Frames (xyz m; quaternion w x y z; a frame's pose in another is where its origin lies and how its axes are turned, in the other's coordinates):
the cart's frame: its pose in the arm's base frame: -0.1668 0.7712 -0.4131 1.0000 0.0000 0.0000 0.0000
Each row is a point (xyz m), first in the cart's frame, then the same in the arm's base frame.
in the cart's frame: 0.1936 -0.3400 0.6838
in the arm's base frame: 0.0268 0.4312 0.2707
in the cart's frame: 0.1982 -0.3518 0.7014
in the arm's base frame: 0.0314 0.4194 0.2883
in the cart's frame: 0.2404 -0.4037 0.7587
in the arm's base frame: 0.0736 0.3675 0.3456
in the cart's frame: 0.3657 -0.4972 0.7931
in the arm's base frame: 0.1989 0.2740 0.3800
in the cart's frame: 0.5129 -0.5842 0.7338
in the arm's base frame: 0.3461 0.1870 0.3207
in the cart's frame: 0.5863 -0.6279 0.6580
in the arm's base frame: 0.4195 0.1433 0.2449
